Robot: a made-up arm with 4 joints.
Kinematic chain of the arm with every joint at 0, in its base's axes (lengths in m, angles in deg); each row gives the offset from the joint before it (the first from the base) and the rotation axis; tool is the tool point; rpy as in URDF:
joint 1: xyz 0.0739 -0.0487 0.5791 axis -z
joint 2: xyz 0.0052 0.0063 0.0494 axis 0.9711 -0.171 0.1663
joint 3: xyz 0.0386 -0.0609 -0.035 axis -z
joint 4: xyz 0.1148 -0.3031 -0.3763 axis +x
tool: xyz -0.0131 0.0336 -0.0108 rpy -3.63 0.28 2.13
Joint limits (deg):
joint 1: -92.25..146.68
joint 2: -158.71..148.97
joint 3: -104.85..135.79
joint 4: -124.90..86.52
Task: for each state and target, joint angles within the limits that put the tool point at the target. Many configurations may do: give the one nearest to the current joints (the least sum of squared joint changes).
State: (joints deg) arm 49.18 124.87 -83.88 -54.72
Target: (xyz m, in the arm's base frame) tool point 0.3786 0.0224 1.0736
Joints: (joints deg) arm 44.20 127.94 -104.52 -42.31
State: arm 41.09 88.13 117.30 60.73
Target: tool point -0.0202 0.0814 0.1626
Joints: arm 22.89 42.19 77.29 57.25
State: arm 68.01 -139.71 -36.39 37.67
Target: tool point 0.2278 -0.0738 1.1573
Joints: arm 97.66 -158.71 13.56 3.13
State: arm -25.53 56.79 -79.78 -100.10
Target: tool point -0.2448 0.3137 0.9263
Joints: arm -72.87 101.50 -104.40 -100.85
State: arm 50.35 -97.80 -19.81 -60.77
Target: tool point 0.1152 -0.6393 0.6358
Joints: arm 12.02 -62.51 -31.82 -85.75
